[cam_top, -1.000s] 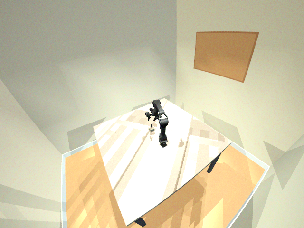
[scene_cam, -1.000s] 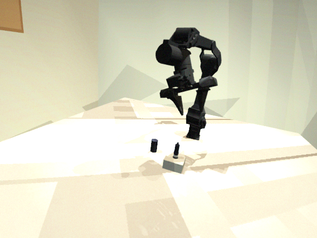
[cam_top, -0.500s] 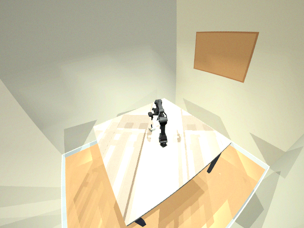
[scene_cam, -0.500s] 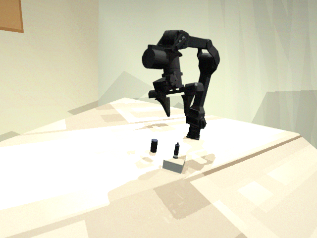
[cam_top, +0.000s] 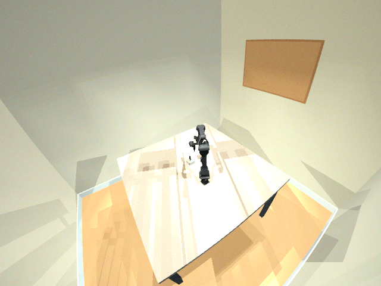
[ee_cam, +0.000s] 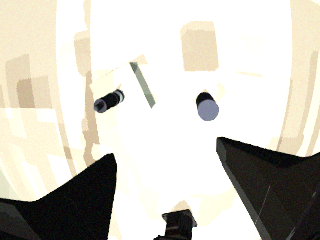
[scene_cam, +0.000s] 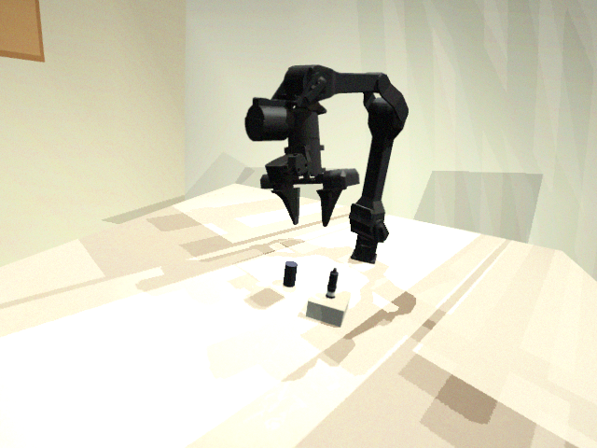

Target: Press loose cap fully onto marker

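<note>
My gripper tip is 1 cm past the dark cap, 3 cm to the left of it and 12 cm above it. From my gripper tip the other things lie so: dark marker (4 cm ahead, 7 cm to the left, 7 cm below); then pale holder block (4 cm ahead, 7 cm to the left, 13 cm below).
</note>
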